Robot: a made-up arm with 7 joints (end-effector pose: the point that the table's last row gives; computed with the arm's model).
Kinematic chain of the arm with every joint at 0, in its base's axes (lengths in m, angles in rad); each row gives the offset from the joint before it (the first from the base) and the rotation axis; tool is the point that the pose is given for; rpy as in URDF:
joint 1: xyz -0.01 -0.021 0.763 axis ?
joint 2: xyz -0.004 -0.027 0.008 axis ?
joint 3: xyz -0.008 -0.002 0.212 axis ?
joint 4: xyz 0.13 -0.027 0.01 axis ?
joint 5: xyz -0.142 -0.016 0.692 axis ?
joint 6: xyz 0 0.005 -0.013 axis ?
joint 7: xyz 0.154 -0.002 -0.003 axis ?
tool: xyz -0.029 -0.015 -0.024 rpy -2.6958 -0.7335 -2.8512
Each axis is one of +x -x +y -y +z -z.
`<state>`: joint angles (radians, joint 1 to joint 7).
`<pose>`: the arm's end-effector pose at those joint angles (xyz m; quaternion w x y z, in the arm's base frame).
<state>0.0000 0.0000 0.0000 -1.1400 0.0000 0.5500 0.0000</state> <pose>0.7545 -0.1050 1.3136 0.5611 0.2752 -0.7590 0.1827</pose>
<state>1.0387 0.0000 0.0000 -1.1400 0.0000 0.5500 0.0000</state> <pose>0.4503 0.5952 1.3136 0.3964 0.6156 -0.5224 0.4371</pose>
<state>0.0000 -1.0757 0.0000 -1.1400 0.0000 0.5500 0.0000</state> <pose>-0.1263 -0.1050 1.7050 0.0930 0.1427 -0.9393 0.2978</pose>
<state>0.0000 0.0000 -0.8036 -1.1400 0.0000 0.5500 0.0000</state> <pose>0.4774 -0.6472 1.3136 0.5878 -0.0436 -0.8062 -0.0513</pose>
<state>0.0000 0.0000 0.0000 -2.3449 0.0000 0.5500 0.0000</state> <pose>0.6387 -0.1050 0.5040 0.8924 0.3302 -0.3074 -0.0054</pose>
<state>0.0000 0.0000 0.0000 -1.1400 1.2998 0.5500 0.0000</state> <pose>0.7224 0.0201 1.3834 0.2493 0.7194 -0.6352 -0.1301</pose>
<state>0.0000 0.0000 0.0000 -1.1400 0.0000 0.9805 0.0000</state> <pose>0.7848 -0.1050 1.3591 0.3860 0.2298 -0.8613 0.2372</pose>
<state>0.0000 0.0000 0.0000 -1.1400 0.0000 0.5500 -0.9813</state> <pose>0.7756 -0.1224 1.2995 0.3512 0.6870 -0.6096 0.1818</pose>
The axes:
joint 1: +z
joint 2: +y
joint 3: +z
joint 4: -y
joint 5: +z
joint 6: -y
joint 7: -z

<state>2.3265 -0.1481 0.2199 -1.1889 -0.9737 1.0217 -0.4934</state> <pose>-0.5110 0.4849 1.4987 0.3968 -0.6682 0.1272 -0.6163</pose>
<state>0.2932 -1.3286 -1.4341 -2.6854 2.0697 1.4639 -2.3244</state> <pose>0.6461 -0.5257 0.7356 0.8826 0.2690 0.3662 0.1204</pose>
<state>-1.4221 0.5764 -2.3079 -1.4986 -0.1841 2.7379 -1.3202</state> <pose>-0.6823 0.1083 1.5834 0.9391 -0.2917 -0.1727 -0.0555</pose>
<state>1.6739 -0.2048 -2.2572 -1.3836 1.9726 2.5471 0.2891</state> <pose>0.6852 -0.6894 1.0978 0.2708 0.2871 0.6018 0.6944</pose>
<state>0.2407 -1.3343 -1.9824 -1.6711 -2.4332 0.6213 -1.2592</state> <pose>-0.3224 -0.9324 0.4068 0.7231 0.2821 -0.5199 -0.3567</pose>
